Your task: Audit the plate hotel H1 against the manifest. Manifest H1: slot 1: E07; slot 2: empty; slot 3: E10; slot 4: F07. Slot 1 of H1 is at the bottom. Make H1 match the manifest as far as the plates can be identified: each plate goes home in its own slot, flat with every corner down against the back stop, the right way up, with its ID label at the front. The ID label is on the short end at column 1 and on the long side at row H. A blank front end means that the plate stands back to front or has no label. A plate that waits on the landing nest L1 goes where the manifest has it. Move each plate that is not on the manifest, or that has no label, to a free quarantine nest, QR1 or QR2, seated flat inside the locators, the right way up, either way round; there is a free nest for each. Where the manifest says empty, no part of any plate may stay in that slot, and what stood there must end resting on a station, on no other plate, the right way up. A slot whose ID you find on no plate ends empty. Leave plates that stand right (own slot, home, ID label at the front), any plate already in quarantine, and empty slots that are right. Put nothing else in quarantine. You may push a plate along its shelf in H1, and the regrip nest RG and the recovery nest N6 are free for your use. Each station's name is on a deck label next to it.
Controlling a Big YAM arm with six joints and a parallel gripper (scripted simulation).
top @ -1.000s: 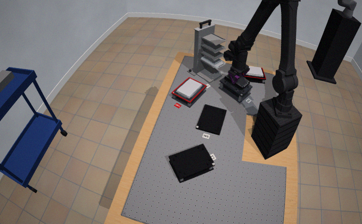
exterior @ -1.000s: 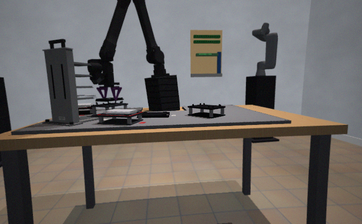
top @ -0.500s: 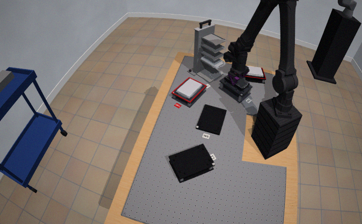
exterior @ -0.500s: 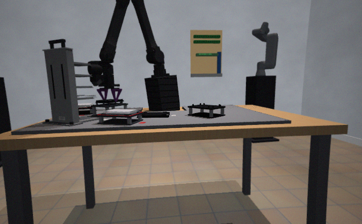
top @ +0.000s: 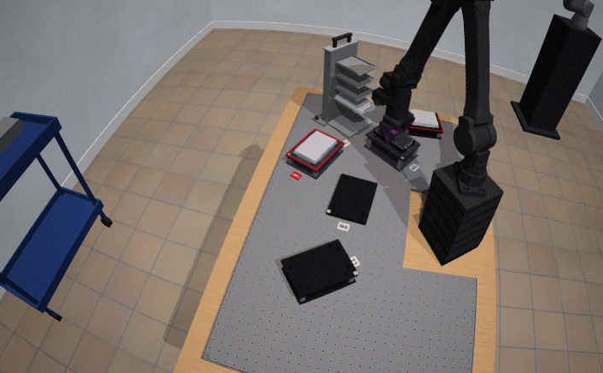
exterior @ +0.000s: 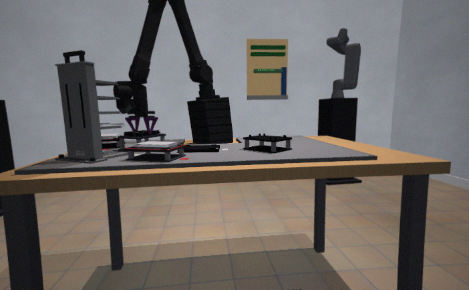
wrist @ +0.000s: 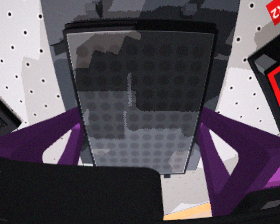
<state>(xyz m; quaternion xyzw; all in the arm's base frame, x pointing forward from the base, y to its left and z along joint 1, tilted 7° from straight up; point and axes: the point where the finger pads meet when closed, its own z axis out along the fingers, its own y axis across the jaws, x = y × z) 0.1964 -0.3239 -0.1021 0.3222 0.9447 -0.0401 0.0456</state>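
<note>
My gripper is now right at the dark plate. From my hand the other things lie so: RG label 8 cm behind, 6 cm to the left, 7 cm below; then QR2 label 2 cm behind, 16 cm to the right, 7 cm below; then regrip nest 2 cm below.
</note>
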